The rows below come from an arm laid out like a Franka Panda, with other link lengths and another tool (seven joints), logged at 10 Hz.
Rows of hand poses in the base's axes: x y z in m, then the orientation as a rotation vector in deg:
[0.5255, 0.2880, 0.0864, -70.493, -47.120, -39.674]
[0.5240, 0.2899, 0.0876, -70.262, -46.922, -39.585]
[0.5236, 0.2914, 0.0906, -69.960, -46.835, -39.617]
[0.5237, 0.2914, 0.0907, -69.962, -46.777, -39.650]
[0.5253, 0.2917, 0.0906, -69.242, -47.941, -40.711]
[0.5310, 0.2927, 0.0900, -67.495, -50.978, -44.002]
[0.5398, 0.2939, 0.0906, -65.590, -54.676, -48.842]
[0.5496, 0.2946, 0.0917, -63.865, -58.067, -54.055]
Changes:
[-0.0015, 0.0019, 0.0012, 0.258, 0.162, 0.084]
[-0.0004, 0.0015, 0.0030, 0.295, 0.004, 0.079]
[0.0001, 0.0000, 0.0001, 0.030, 0.023, -0.047]
[0.0016, 0.0003, -0.0001, 0.318, -1.530, 0.066]
[0.0057, 0.0010, -0.0006, 0.778, -4.280, -0.275]
[0.0088, 0.0012, 0.0006, 0.835, -5.662, -1.071]
[0.0098, 0.0007, 0.0011, 0.794, -5.630, -1.588]

